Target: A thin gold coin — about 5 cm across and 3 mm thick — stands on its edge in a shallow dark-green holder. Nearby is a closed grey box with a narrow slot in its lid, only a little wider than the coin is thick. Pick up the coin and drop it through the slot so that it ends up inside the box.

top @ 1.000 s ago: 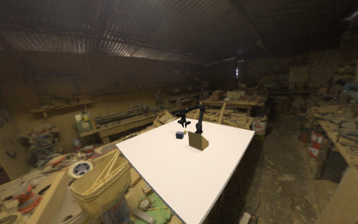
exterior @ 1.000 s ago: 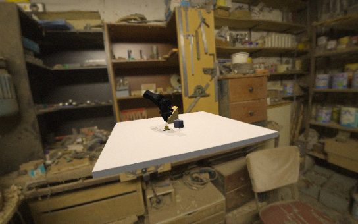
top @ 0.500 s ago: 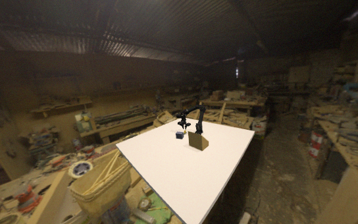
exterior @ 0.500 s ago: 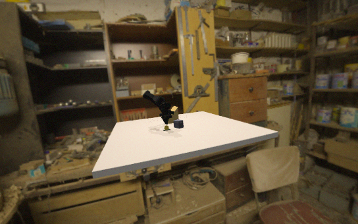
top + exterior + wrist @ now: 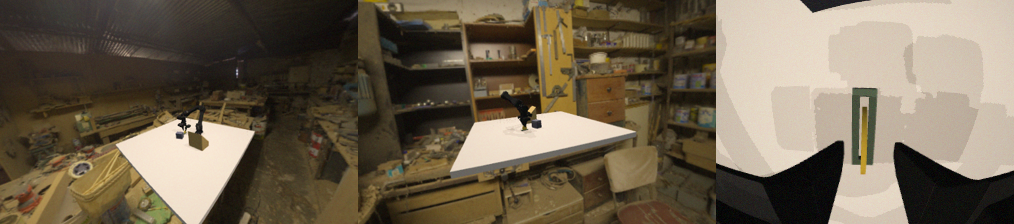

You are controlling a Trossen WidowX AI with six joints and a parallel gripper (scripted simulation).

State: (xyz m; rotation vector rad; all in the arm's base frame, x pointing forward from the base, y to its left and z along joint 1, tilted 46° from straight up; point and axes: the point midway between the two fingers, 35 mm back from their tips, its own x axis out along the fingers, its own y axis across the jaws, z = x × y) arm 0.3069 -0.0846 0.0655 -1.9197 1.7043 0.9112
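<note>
Right now my gripper tip is 1 cm above the gold coin.
</note>
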